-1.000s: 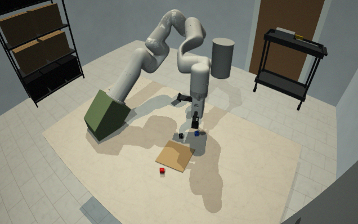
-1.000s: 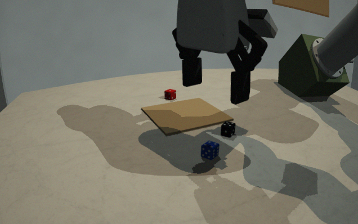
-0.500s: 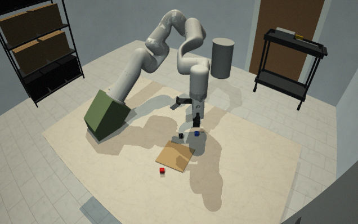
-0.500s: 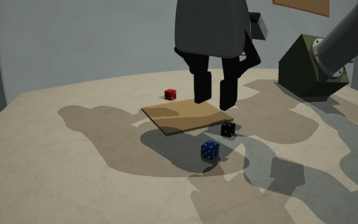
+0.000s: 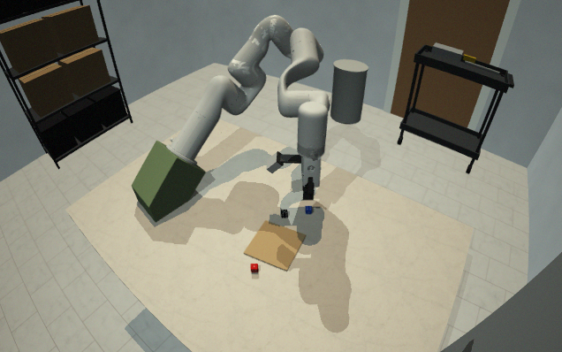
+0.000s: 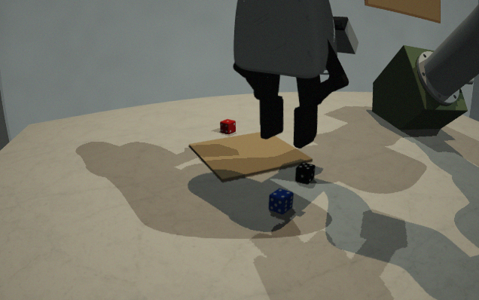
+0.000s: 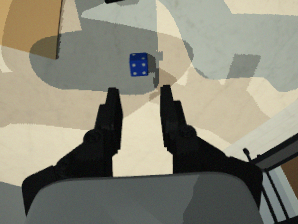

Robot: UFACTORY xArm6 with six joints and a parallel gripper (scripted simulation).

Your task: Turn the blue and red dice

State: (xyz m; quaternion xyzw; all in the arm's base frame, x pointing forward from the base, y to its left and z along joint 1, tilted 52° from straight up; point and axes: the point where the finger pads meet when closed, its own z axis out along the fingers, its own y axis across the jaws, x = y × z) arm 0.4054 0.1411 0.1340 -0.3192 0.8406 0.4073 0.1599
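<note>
The blue die lies 10 mm ahead of my hand and 90 mm below it. From my hand the other things lie so: tan mat: 20 mm ahead, 160 mm to the right, 100 mm below; red die: 40 mm ahead, 270 mm to the right, 90 mm below; black die: 40 mm behind, 60 mm to the right, 90 mm below.
</note>
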